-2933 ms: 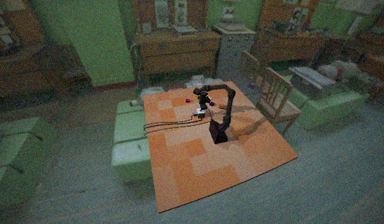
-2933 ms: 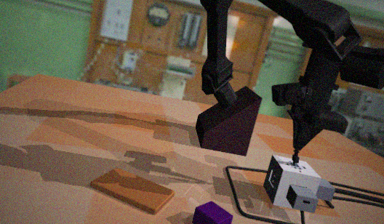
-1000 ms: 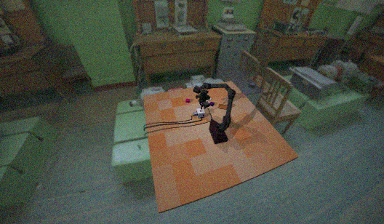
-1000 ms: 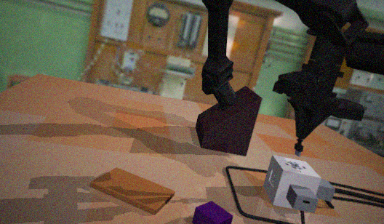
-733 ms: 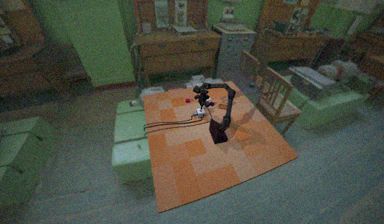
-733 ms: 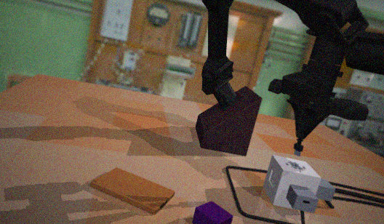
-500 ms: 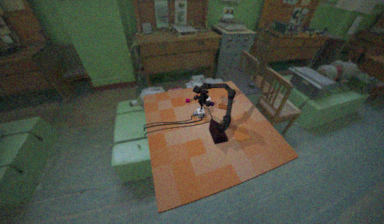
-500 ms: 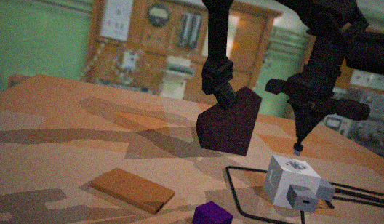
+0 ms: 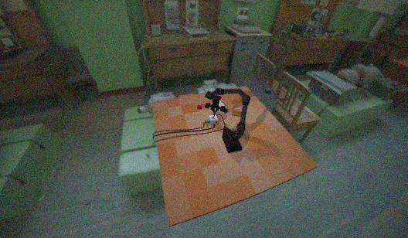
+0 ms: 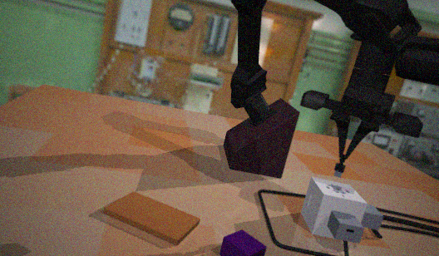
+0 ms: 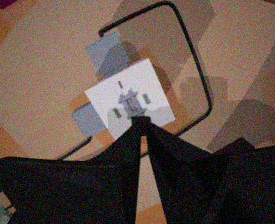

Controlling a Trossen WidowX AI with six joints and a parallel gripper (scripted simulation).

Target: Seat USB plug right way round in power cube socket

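Right now my gripper tip is 20 mm above the usb plug. Round my gripper tip: purple block: 190 mm to the right, 120 mm below, 120 mm ahead; USB socket: 70 mm below, 10 mm to the left; magenta block: 270 mm ahead, 120 mm below, 60 mm to the left.
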